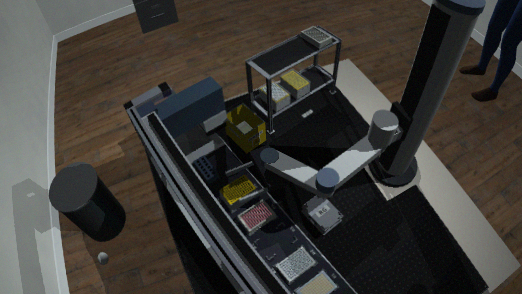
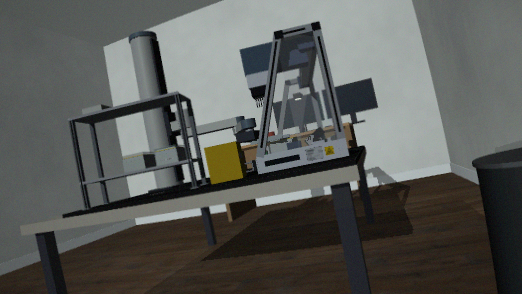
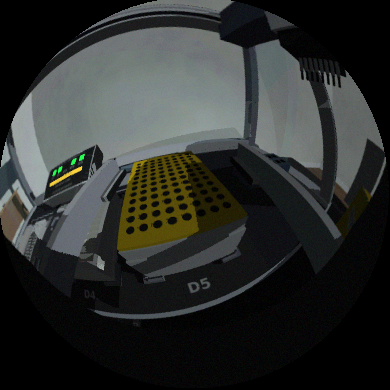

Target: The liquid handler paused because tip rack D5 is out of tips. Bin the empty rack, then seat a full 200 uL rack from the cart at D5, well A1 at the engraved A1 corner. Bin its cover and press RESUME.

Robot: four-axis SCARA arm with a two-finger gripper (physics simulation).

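Places are measured from the arm's base along level axes (x up, y ahead, z left), in centimetres.
Pixels of known places: gripper, fingertip midpoint: point(image 1: 232, 187) point(image 2: 286, 135) point(image 3: 175, 155); arm's base, origin of the base link: point(image 1: 392, 164).
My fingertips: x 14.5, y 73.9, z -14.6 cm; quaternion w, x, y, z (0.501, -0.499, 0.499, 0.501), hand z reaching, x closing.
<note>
Ahead of a thing's pixels: the offset from my fingertips to its top centre. "pt": to the spot under its first point.
The tip rack at D5 {dx -1.4, dy -1.7, dz +0.9 cm} point(image 1: 239, 190) point(image 3: 160, 200) has a yellow top with dark, empty-looking holes and a pale base; it sits between the corner clips. My gripper point(image 1: 232, 188) point(image 3: 175, 155) is open, with one finger along each long side of this rack and gaps beside it. The cart point(image 1: 270, 107) point(image 2: 135, 107) holds a yellow-topped rack {dx +3.8, dy -49.4, dz -40.4 cm} point(image 1: 295, 81) and a whitish-topped rack {dx +3.8, dy -36.7, dz -37.4 cm} point(image 1: 275, 95) on its lower shelf, and a grey-topped rack {dx +24.9, dy -62.0, dz -43.4 cm} point(image 1: 317, 36) above. The yellow waste bin {dx +0.3, dy -17.8, dz -30.5 cm} point(image 1: 255, 138) point(image 2: 225, 162) stands beside the cart. A1 marks and RESUME are not readable.
A red-and-white rack {dx -4.3, dy -4.1, dz +13.1 cm} point(image 1: 256, 216) stands close beside D5. A dark blue block {pt dx -3.9, dy +6.8, dz -16.4 cm} point(image 1: 204, 167) is on the other side. The pipette head point(image 3: 320, 72) hangs above at right. A status screen {pt dx -1.1, dy +7.0, dz +24.8 cm} point(image 3: 70, 172) shows green marks and a yellow bar. An RG box {dx -7.6, dy -29.2, dz +21.8 cm} point(image 1: 324, 215) stands below the arm.
</note>
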